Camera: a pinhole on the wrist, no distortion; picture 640 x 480 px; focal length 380.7 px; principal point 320.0 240.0 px. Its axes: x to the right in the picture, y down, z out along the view. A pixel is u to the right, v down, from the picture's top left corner.
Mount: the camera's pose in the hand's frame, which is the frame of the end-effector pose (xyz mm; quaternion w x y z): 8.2 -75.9 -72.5 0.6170 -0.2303 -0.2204 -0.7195
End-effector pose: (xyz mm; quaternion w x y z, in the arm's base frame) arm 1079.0 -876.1 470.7 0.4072 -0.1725 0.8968 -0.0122
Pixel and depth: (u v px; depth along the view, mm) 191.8 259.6 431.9
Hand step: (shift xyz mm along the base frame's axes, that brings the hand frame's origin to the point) 1.5 275.3 -225.8
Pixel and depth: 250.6 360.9 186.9
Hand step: -24.2 32.1 -107.5
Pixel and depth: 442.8 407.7 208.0
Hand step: 43.1 -32.0 -163.0
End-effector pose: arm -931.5 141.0 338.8 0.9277 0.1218 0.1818 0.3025
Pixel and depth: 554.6 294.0 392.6
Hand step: 220.1 -41.8 323.8
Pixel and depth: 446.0 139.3 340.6
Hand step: 24.3 -34.7 276.4
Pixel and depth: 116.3 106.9 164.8
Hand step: -71.1 62.3 44.4
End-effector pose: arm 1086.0 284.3 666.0 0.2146 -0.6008 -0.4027 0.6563
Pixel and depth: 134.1 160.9 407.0
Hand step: -51.3 -250.7 -255.8
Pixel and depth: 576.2 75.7 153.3
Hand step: -105.2 -44.7 76.6
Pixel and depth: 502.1 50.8 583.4
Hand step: -458.2 -420.7 71.6
